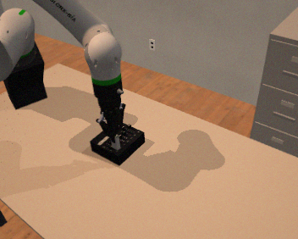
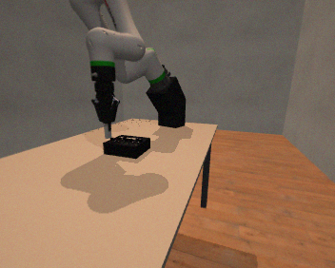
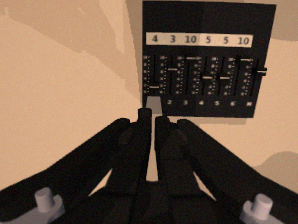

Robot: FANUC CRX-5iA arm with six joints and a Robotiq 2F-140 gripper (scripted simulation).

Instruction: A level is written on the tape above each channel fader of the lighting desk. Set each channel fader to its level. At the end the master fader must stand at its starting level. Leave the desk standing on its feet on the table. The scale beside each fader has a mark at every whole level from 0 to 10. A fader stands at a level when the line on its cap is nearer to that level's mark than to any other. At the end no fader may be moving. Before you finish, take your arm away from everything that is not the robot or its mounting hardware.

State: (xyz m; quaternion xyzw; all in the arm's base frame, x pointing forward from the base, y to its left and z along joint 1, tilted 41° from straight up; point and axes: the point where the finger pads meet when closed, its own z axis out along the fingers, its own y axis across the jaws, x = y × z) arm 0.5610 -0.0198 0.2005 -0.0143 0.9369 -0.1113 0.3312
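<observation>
Now: hand 4 cm above the channel 1 cap and 2 cm past it. Also, from my hand: cap 4: 7 cm to the left, 4 cm below, 3 cm behind; cap 2: 5 cm behind, 4 cm below, 2 cm to the left; cap 3: 6 cm behind, 5 cm to the left, 4 cm below.
</observation>
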